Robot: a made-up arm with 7 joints.
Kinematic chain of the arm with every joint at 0, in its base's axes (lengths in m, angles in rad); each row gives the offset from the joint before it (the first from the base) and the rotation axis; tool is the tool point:
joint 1: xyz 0 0.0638 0 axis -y
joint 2: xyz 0 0.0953 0 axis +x
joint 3: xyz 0 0 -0.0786 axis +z
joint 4: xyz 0 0 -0.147 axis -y
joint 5: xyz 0 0 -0.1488 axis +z
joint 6: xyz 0 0 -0.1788 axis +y
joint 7: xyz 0 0 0 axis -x
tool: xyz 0 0 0
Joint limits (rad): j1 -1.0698..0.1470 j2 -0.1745..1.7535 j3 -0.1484..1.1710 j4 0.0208..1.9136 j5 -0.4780..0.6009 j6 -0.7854..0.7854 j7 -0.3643..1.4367
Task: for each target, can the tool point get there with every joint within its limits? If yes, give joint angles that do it. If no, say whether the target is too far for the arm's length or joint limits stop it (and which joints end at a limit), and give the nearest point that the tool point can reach.
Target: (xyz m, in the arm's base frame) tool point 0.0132 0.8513 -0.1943
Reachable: no: too far | nearest point 0.0102 0.6916 -0.1495 | short by 0.166 m
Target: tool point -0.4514 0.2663 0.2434
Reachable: no: joint limits stop it (at a limit: joint 1, joint 3, joint 4) | nearest point -0.4516 0.3575 -0.2503 | short by 0.502 m
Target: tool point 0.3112 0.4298 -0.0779
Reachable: yes | joints -0.9197 1.5452 0.6909 1.4486 -0.3536 -0.0188 0.0278
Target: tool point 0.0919 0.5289 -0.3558
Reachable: yes | joints -0.3545 0.8757 0.0243 0.6948 0.2129 -0.5298 0.4807
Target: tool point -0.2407 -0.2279 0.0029
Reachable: no: joint limits stop it (at a limit: joint 1, joint 2, joint 3, joint 4) | nearest point -0.4744 0.0621 -0.2675 | short by 0.460 m
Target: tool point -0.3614 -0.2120 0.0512
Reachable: no: joint limits stop it (at a limit: joint 1, joint 2, joint 3, joint 4) | nearest point -0.4744 0.0621 -0.2675 | short by 0.435 m
